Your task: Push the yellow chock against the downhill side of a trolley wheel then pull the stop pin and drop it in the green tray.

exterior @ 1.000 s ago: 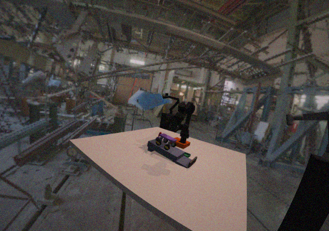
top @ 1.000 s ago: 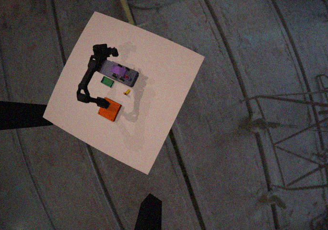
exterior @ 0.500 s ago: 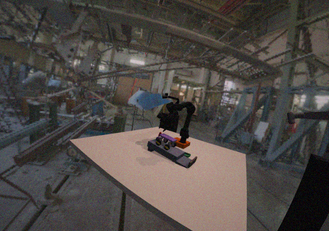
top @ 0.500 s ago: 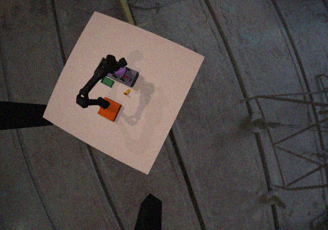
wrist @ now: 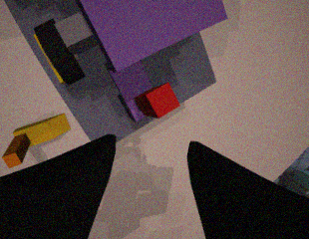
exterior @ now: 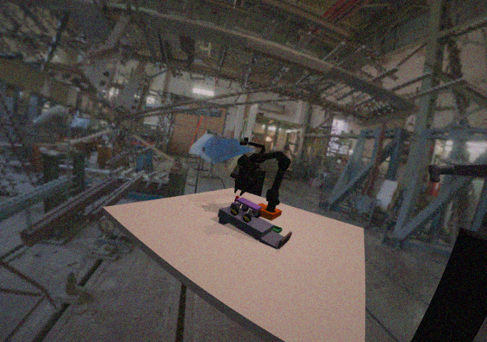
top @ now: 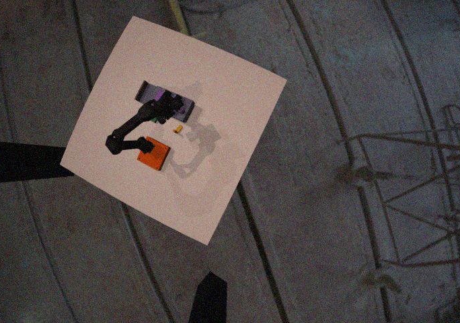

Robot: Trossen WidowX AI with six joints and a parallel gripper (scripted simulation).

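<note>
The red-headed stop pin is 4 cm below my gripper tip, 2 cm ahead of it and 1 cm to the left of it. Round my gripper tip: grey-purple ramp 12 cm below, 11 cm to the left, 1 cm ahead; trolley 11 cm to the left, 6 cm below, 2 cm ahead; yellow chock 15 cm below, 9 cm behind, 3 cm to the right.
</note>
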